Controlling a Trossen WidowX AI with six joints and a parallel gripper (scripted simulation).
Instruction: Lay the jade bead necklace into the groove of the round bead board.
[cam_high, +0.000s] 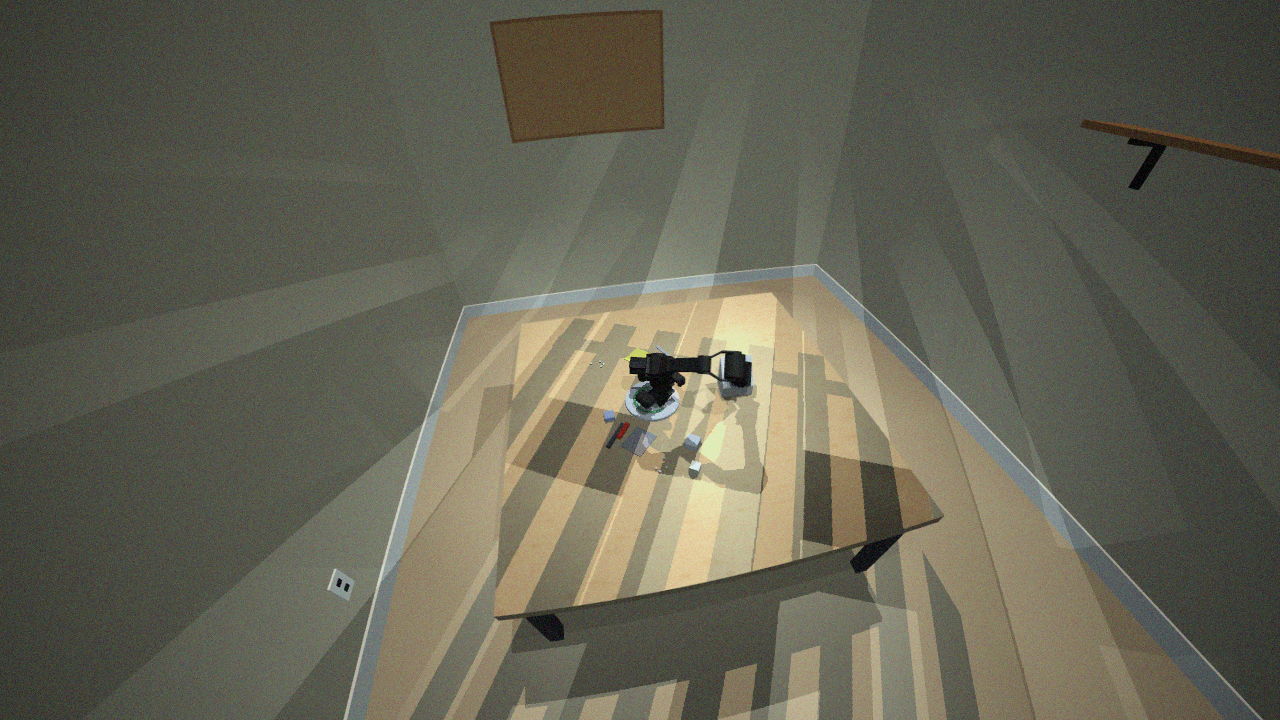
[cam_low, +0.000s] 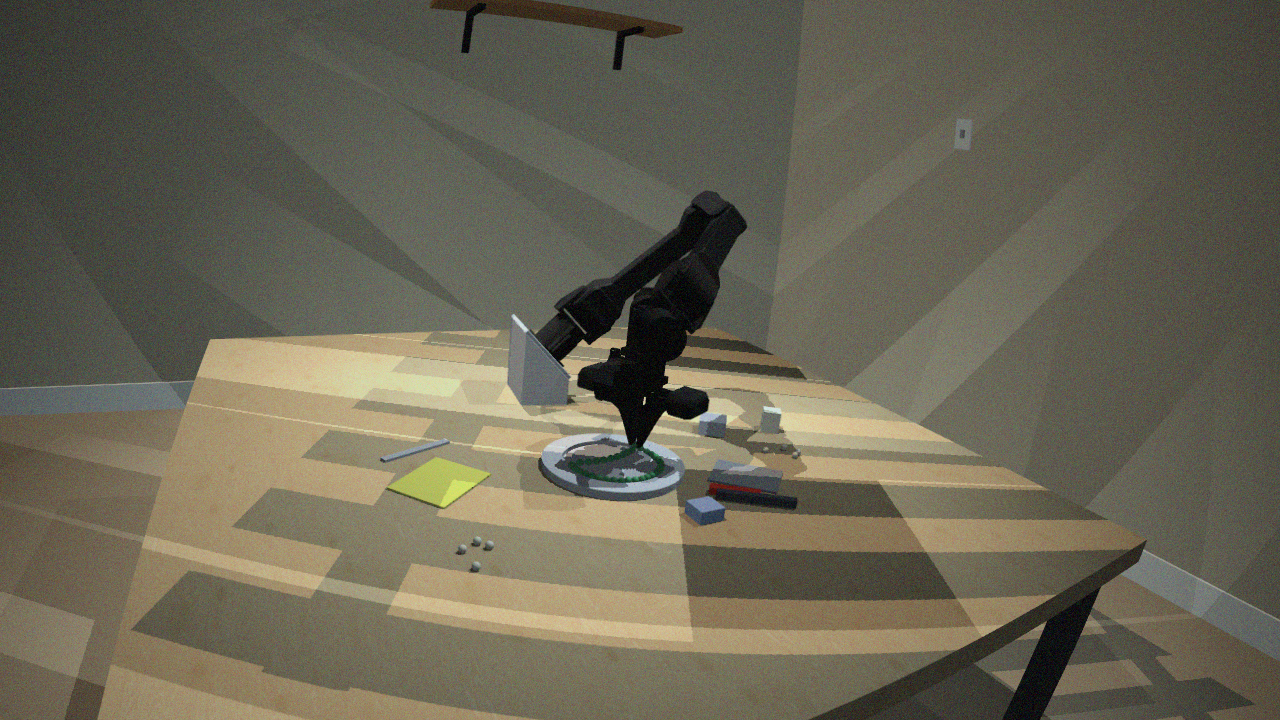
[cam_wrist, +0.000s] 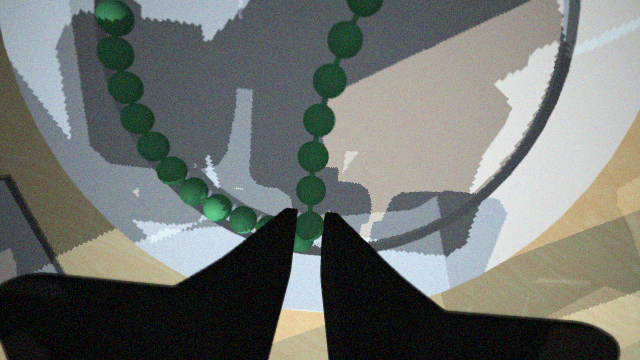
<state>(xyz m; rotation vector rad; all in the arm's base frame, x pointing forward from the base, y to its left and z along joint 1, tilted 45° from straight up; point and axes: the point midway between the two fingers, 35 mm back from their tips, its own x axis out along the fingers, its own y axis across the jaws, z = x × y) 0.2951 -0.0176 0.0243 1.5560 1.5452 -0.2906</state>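
The round grey bead board is 20 mm ahead of my gripper tip, 50 mm to the right of it and 10 mm below it. The rest, counted from my gripper tip: grey plate (120 mm ahead, 120 mm to the left, 20 mm below); then blue block (190 mm ahead, 20 mm to the right, 10 mm below); then red and black pen (170 mm ahead, 70 mm to the left, 10 mm below).
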